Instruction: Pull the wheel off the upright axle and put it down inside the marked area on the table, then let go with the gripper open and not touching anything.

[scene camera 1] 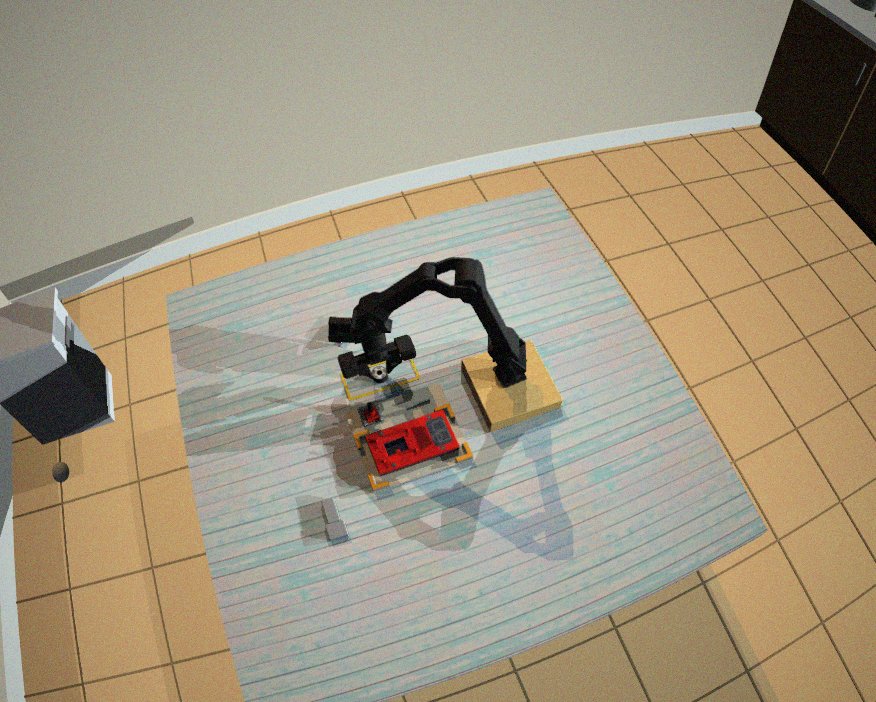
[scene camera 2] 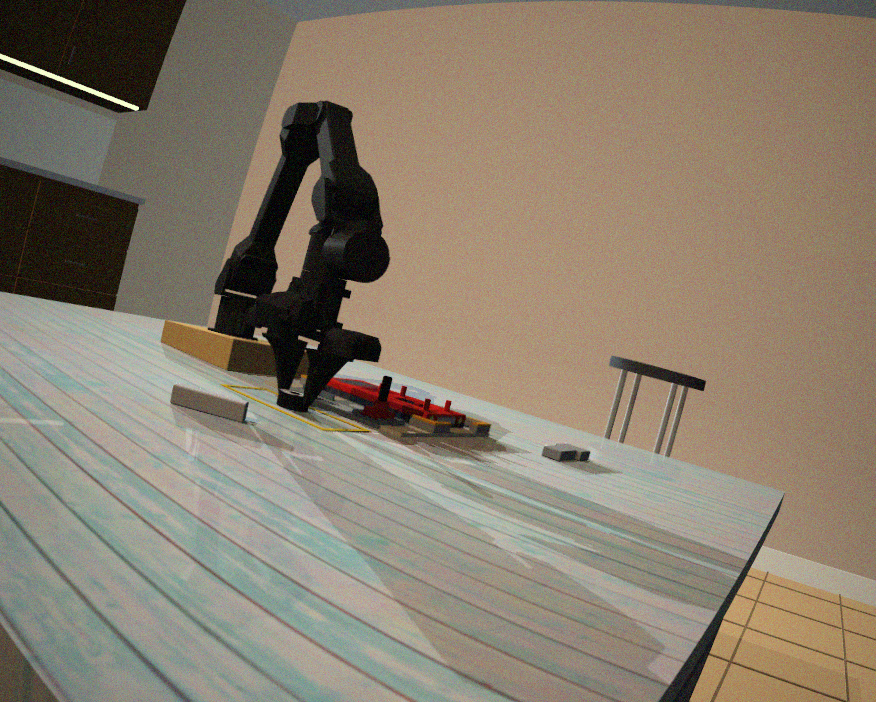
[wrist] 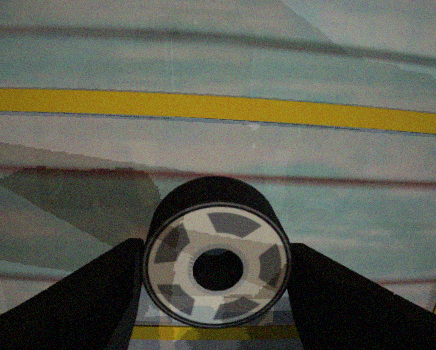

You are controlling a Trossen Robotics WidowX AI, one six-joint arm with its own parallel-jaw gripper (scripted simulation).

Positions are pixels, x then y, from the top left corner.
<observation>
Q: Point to a red assembly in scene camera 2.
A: At 403,406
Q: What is my gripper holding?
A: A wheel.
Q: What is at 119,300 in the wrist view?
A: My gripper.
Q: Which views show my gripper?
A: Scene camera 1, scene camera 2 and the wrist view: all of them.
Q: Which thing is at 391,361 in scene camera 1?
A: My gripper.
</observation>
